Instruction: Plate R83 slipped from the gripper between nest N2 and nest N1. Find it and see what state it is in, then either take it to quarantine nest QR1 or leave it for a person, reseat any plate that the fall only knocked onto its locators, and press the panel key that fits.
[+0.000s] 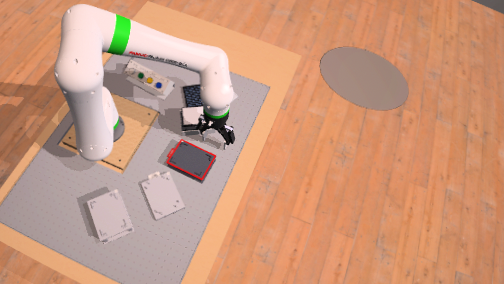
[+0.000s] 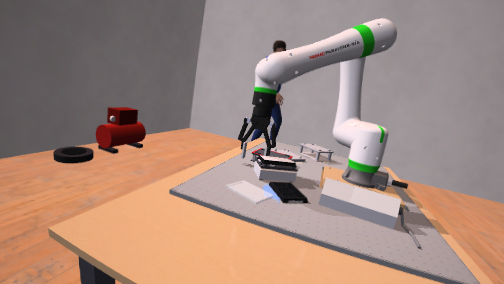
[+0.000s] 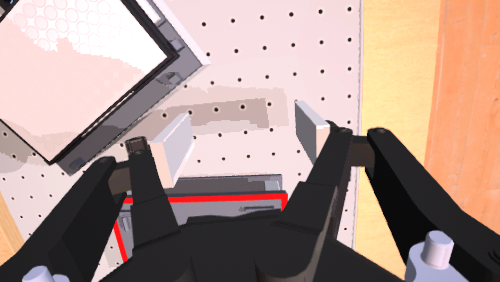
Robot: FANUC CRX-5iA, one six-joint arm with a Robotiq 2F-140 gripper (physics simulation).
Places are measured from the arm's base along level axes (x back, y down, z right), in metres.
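Pixels of known places: gripper, fingertip midpoint: (image 1: 215, 142) (image 2: 253, 160) (image 3: 243, 123); arm's base, origin of the base link: (image 2: 359, 181).
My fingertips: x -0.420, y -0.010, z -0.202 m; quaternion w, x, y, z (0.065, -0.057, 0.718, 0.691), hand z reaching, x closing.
Note:
Ahead of a thing's pixels: the offset from my fingertips to its top centre. "spot": to the spot under its first point.
A black many-welled plate @[dx +0.216, dy +0.010, dz -0.149 m] (image 1: 192, 95) (image 2: 287, 192) lies on the pegboard mat, beside a clear lid-like piece @[dx +0.123, dy +0.016, dz -0.241 m] (image 2: 248, 191) and a pale blue patch @[spot: dx +0.171, dy +0.024, dz -0.175 m] (image 2: 271, 191). Its label is unreadable. A white-topped black plate @[dx +0.120, dy -0.053, dz -0.043 m] (image 1: 192, 115) (image 2: 276, 160) (image 3: 90, 85) sits on a raised nest @[spot: dx +0.140, dy -0.007, dz -0.085 m] (image 2: 275, 173) (image 3: 132, 107) and looks slightly tilted. The red-edged nest @[dx +0.032, dy -0.022, dz +0.125 m] (image 1: 191, 160) (image 3: 205, 199) bears no plate. My gripper (image 1: 214, 141) (image 2: 256, 150) (image 3: 243, 123) is open and empty, pointing down above the mat between these two nests. The key panel @[dx +0.430, dy -0.060, dz -0.097 m] (image 1: 149, 79) (image 2: 360, 200) shows green, yellow and blue keys.
Two pale nests @[spot: dx +0.042, dy +0.008, dz +0.308 m] (image 1: 162, 195) @[spot: dx +0.141, dy -0.034, dz +0.486 m] (image 1: 110, 215) stand on the mat beyond the red-edged one. The arm's base is beside them. A person (image 2: 279, 46) stands behind the arm, partly hidden. A red compressor (image 2: 121, 133) and a black ring (image 2: 73, 159) are on the floor.

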